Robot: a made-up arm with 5 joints.
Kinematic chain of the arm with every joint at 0, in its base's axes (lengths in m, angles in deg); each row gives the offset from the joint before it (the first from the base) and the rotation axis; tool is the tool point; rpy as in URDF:
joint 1: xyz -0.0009 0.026 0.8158 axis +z
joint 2: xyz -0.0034 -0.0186 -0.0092 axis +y
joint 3: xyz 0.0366 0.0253 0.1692 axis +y
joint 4: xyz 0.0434 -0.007 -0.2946 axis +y
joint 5: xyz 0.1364 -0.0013 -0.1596 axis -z
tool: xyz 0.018 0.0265 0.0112 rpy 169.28 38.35 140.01
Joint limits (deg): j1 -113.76..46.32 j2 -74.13..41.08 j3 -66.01..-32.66 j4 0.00..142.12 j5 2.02..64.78
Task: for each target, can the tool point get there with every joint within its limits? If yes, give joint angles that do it. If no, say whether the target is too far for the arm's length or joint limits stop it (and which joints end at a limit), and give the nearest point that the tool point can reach.
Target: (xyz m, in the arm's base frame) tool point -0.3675 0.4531 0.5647
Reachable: no: joint limits stop it (at a limit: joint 2, joint 3) | nearest point -0.0588 0.0934 0.5970 | short by 0.475 m
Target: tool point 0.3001 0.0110 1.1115
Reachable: yes | joints -7.00 -61.49 -62.93 83.99 8.82
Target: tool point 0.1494 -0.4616 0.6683
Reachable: yes | joints -75.29 18.90 -60.80 25.09 9.60
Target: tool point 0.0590 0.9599 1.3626
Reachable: no: too far | nearest point 0.2800 0.3553 1.1429 | short by 0.680 m
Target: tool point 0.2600 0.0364 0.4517
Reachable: yes | joints -1.72 31.34 -51.74 67.49 17.48
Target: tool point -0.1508 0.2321 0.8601
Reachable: no: joint limits stop it (at a limit: joint 1, joint 2, joint 4, joint 5) | nearest point 0.0937 0.1602 0.8439 | short by 0.255 m
